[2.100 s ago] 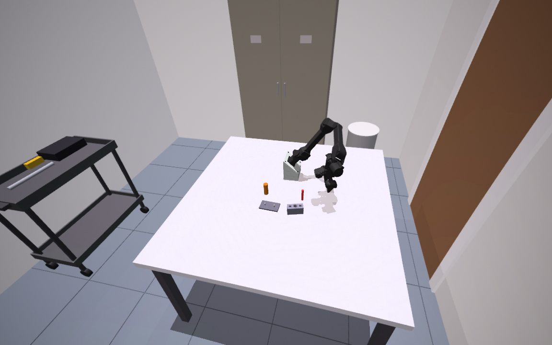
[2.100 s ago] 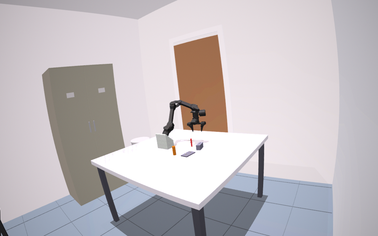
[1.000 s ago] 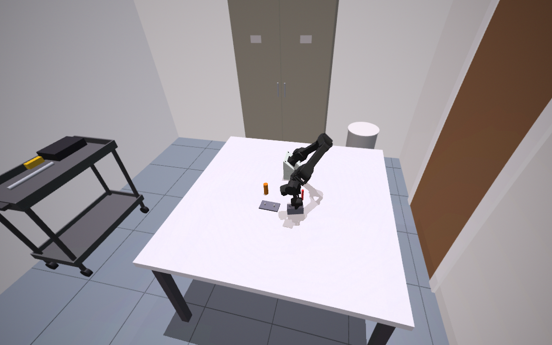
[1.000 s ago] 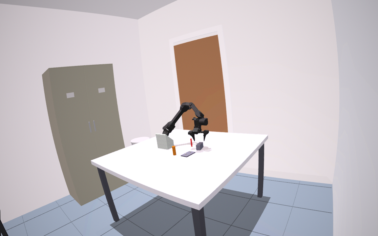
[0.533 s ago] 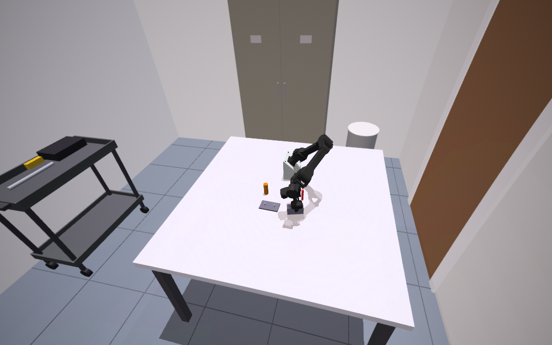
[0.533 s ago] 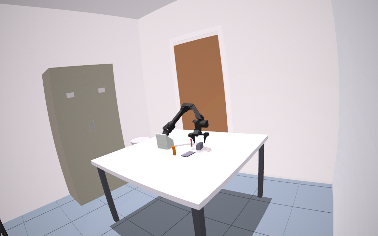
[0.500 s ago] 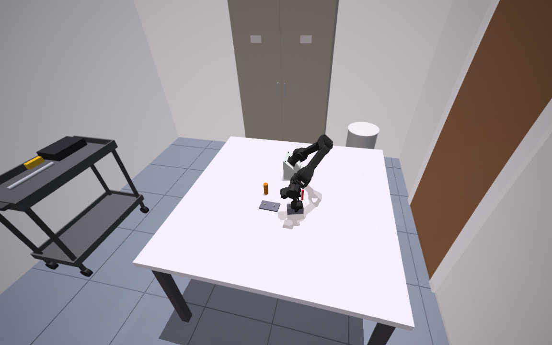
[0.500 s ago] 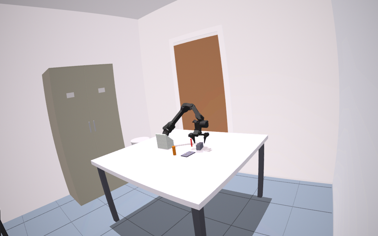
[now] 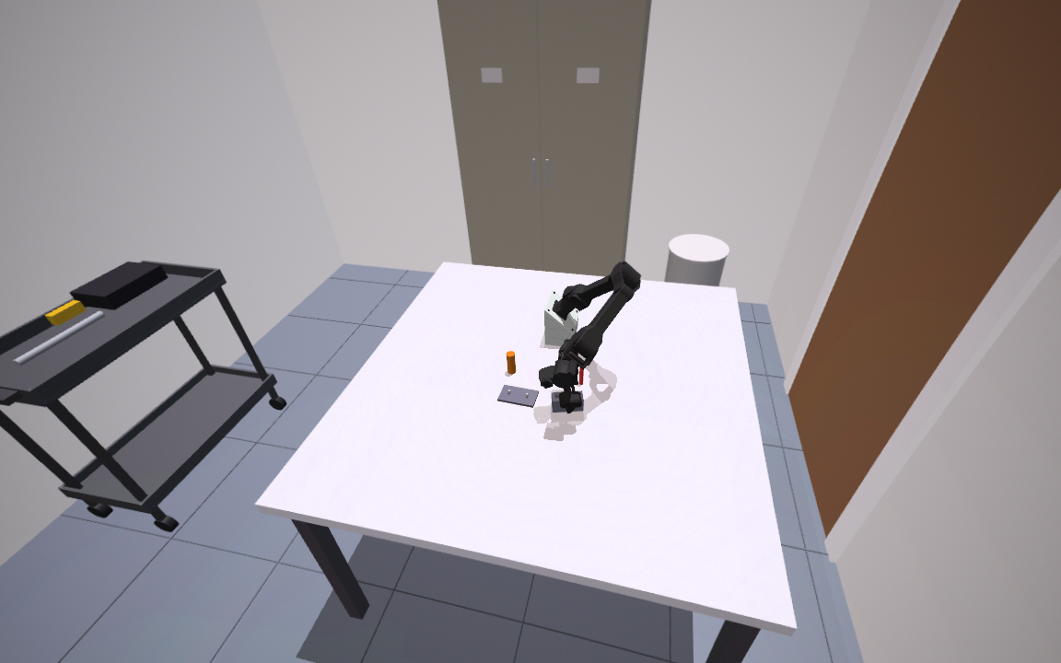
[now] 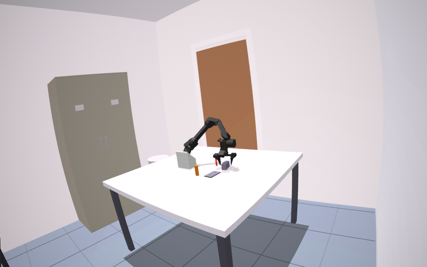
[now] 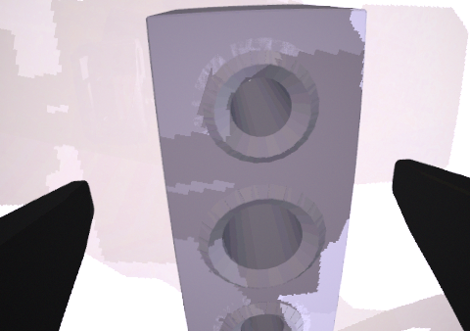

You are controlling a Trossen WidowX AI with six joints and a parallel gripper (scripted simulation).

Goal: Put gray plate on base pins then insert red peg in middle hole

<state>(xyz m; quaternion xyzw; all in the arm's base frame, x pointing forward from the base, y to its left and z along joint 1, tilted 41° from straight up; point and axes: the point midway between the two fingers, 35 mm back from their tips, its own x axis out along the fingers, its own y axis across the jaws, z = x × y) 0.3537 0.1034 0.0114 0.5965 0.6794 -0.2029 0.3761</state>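
Right now my gripper tip is 1 cm below the gray plate. Also, from my gripper tip: base (2 cm behind, 16 cm to the right, 2 cm below); orange cylinder (13 cm behind, 21 cm to the right, 1 cm above); red peg (12 cm behind, 3 cm to the left, 1 cm above).
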